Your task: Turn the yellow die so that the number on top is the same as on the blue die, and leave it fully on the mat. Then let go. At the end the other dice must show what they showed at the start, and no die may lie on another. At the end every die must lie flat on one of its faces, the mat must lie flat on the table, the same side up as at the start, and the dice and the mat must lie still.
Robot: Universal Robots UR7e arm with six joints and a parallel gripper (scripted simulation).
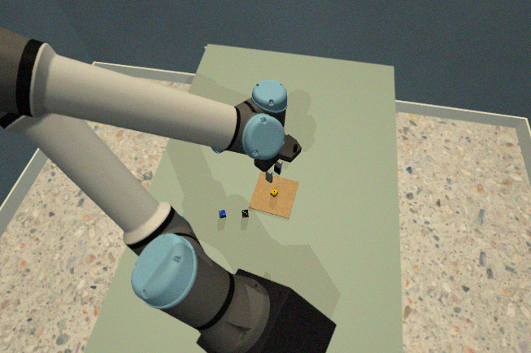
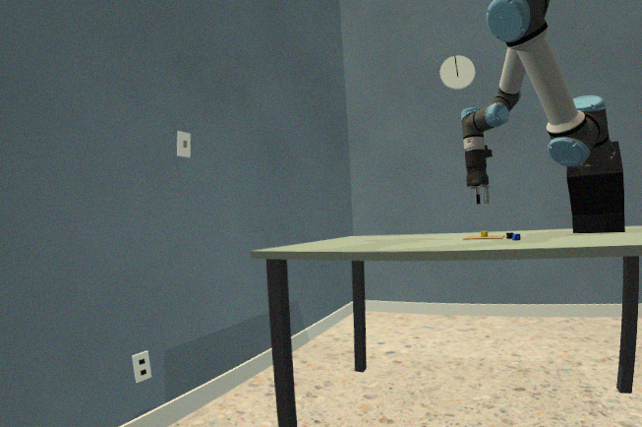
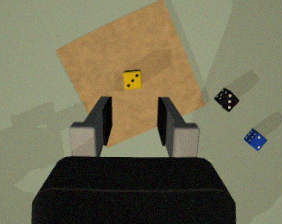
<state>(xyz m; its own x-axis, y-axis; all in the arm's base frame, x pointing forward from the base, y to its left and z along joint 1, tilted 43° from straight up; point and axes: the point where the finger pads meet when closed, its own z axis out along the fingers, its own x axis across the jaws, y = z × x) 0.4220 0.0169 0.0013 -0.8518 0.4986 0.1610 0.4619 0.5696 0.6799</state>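
Now: the yellow die 10 mm to the right of my hand and 130 mm below it. From my hand the other things lie so: blue die 110 mm behind, 140 mm to the left, 130 mm below; then tan mat 10 mm to the right, 140 mm below; then black die 90 mm behind, 70 mm to the left, 130 mm below.
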